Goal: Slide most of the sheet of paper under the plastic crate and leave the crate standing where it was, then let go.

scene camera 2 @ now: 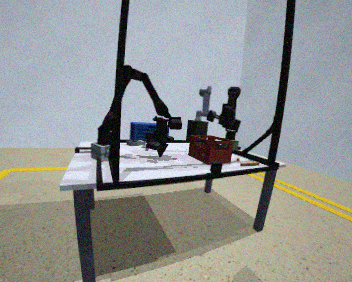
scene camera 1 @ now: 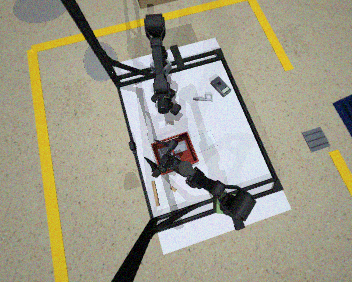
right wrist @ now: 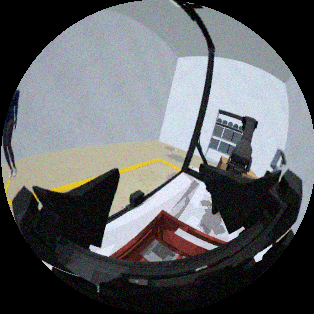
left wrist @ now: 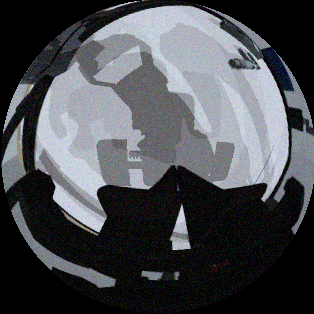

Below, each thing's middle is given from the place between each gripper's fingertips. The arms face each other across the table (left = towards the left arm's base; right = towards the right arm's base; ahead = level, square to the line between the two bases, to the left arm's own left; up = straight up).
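With the red plastic crate (right wrist: 162, 227) as my reference, my right hand is 170 mm above it, 110 mm short of it and 40 mm to the left of it. Going by its middle, the crate is nearer to my right hand than to my left hand.
Counted from my left hand, the crate is 80 mm behind, 290 mm to the right and 50 mm above.
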